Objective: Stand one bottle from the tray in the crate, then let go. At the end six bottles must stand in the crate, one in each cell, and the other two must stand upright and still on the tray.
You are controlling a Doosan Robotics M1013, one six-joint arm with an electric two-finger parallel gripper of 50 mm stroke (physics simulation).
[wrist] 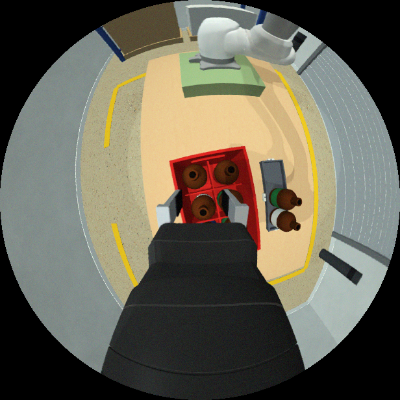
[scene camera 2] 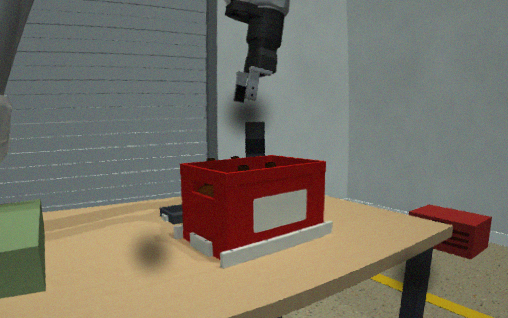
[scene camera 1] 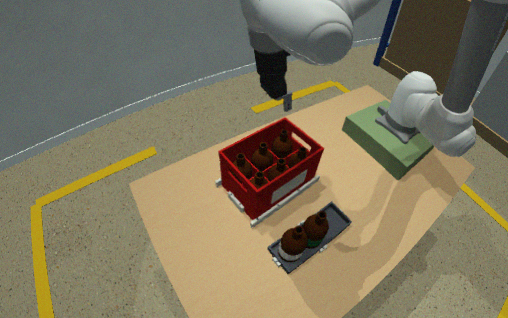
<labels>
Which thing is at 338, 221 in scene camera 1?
A dark tray.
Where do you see a dark tray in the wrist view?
272, 171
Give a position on a white-labelled bottle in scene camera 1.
294, 241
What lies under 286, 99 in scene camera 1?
My gripper.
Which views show my gripper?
The wrist view, scene camera 2 and scene camera 1: all of them.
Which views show the red crate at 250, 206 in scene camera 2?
The wrist view, scene camera 2 and scene camera 1: all of them.
</labels>
